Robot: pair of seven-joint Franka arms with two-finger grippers.
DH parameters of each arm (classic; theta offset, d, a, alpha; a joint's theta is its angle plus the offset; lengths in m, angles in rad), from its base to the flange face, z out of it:
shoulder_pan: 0 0.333 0 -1.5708
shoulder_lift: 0 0 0 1.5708
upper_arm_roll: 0 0.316 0.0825 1.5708
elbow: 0 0 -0.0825 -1.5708
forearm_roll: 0 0.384 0 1.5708
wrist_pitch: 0 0 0.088 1.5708
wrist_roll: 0 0.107 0 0
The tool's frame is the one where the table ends.
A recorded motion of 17 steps. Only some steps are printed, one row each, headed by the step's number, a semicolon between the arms.
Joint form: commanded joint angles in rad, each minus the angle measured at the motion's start. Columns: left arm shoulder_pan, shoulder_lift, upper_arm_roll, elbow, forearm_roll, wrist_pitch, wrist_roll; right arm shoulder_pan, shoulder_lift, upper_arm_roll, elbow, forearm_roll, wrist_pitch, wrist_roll.
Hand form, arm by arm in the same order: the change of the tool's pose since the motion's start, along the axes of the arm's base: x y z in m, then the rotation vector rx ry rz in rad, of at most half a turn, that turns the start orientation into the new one. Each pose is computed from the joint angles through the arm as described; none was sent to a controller.
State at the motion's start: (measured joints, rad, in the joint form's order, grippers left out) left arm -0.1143 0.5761 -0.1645 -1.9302 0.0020 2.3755 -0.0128; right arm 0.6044 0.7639 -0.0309 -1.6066 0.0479 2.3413 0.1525
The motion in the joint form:
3: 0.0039 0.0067 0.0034 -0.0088 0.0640 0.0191 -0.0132; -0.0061 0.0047 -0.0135 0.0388 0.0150 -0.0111 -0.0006
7: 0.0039 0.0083 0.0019 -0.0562 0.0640 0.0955 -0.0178; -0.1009 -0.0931 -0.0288 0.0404 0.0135 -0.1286 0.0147
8: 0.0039 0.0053 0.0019 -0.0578 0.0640 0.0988 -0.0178; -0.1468 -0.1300 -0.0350 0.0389 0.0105 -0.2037 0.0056
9: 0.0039 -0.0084 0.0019 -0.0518 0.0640 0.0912 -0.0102; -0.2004 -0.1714 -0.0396 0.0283 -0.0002 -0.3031 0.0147
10: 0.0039 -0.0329 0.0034 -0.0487 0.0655 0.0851 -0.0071; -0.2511 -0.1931 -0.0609 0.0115 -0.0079 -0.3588 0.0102
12: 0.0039 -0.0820 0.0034 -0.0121 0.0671 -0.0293 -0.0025; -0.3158 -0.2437 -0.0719 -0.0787 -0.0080 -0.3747 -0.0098
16: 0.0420 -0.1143 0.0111 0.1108 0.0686 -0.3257 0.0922; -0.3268 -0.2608 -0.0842 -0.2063 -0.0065 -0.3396 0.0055
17: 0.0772 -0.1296 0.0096 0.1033 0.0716 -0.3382 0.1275; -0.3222 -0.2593 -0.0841 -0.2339 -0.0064 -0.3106 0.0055
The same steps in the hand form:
3: -0.0009 0.0050 -0.0061 0.0369 -0.0167 -0.0310; 0.0152 -0.0041 0.0121 0.0141 -0.0189 -0.0246
7: -0.0109 0.0048 -0.0182 0.0261 -0.0422 -0.0274; 0.0506 -0.0696 0.0714 0.0016 -0.0056 -0.1437
8: -0.0107 0.0047 -0.0167 0.0253 -0.0468 -0.0273; 0.0599 -0.1042 0.0903 -0.0186 0.0284 -0.1829
9: -0.0070 0.0043 -0.0070 0.0239 -0.0592 -0.0345; 0.0634 -0.1456 0.1065 -0.0549 0.0875 -0.2430
10: -0.0025 0.0048 0.0082 0.0239 -0.0813 -0.0373; 0.0684 -0.1938 0.1105 -0.0867 0.1289 -0.3040
12: 0.0045 0.0054 0.0425 0.0435 -0.0565 -0.0456; 0.0567 -0.2490 0.1047 -0.1014 0.1842 -0.3616
16: 0.0203 0.0359 0.0901 0.0799 0.0779 -0.0973; 0.0269 -0.2717 0.0662 -0.1323 0.2536 -0.4036
17: 0.0214 0.0571 0.0957 0.0771 0.0828 -0.1007; 0.0210 -0.2705 0.0561 -0.1336 0.2530 -0.3999

